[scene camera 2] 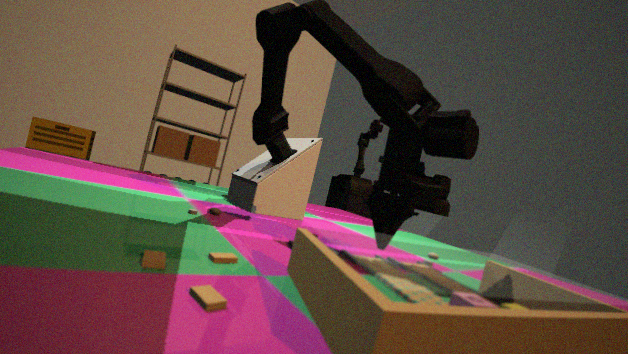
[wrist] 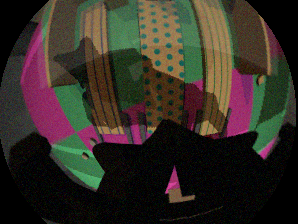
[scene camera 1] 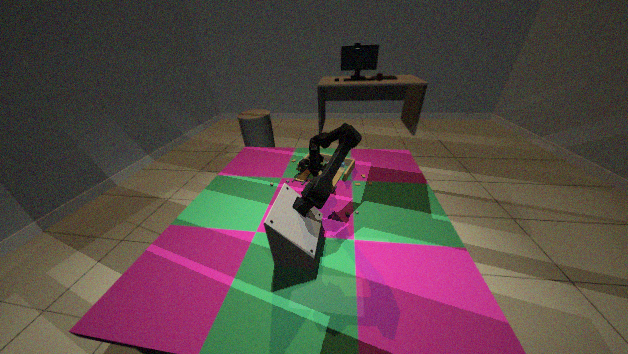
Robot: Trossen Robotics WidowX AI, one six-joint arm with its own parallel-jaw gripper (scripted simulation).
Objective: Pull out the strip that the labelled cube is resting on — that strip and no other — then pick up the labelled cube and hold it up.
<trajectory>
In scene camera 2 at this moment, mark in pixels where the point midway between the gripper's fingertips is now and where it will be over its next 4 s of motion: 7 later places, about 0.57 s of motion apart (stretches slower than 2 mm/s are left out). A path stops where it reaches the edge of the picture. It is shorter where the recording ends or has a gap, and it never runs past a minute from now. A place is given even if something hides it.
My gripper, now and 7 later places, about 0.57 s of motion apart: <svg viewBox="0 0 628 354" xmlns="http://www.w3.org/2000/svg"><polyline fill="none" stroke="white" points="380,249 375,261 375,263 373,260 366,255 359,251 354,247 348,243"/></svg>
</trajectory>
